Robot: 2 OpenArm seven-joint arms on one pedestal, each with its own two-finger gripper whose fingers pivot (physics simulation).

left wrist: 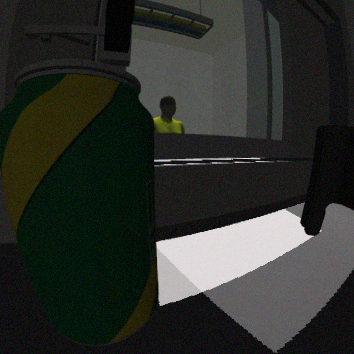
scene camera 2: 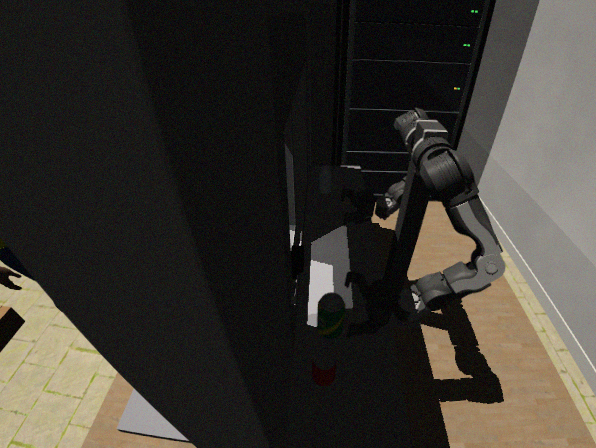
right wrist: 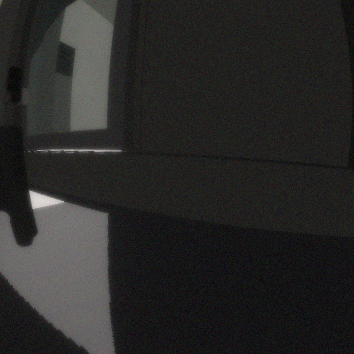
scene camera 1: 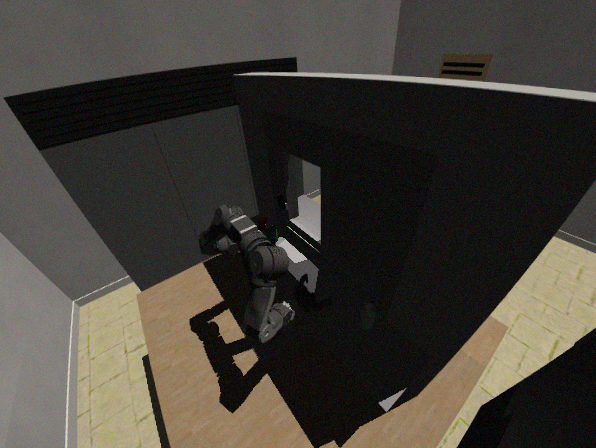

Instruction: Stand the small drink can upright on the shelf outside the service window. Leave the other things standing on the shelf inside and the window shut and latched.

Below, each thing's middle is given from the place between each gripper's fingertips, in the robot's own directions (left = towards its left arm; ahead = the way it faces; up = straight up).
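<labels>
My right gripper is 34 cm to the right of the window sash (scene camera 1: 306,186), 15 cm short of it and 26 cm below it. Counted from my right hand, you'd find the green can with yellow stripe (scene camera 2: 331,308) 47 cm to the left and 5 cm ahead.
As for my left hand, the green can with yellow stripe is 30 mm to the left of it, 40 mm ahead of it and 20 mm below it, while the window sash is 100 mm to the right of that hand, 140 mm ahead and 240 mm above. Going by its middle, the green can with yellow stripe is nearer to my left hand than to my right gripper.
</labels>
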